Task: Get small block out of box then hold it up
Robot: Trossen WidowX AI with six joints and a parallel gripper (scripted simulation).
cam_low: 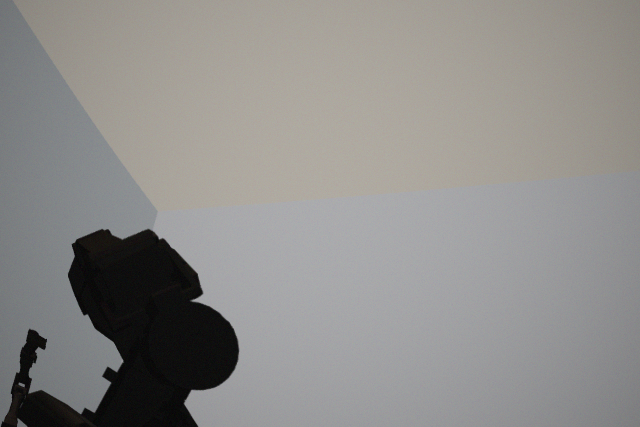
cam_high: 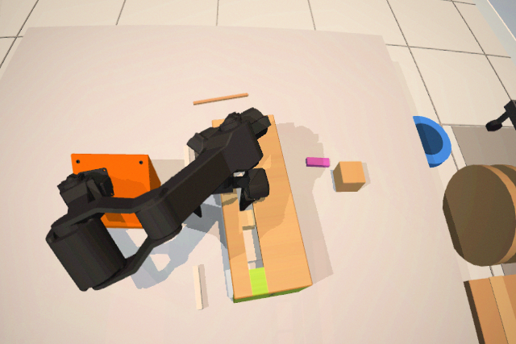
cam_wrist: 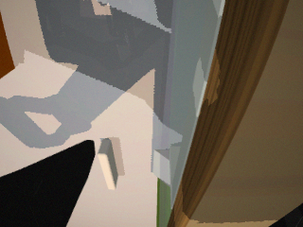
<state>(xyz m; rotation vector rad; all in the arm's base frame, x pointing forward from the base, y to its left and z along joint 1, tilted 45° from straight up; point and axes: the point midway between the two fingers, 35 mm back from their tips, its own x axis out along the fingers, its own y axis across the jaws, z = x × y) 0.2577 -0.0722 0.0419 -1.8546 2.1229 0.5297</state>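
Right now my gripper tip is 5 cm short of the olive-tan block and 2 cm to the left of it. From my gripper tip the other things lie so: box (4 cm ahead, 2 cm to the left, 2 cm below); then thin brown stick (37 cm to the left, 8 cm below, 4 cm ahead).
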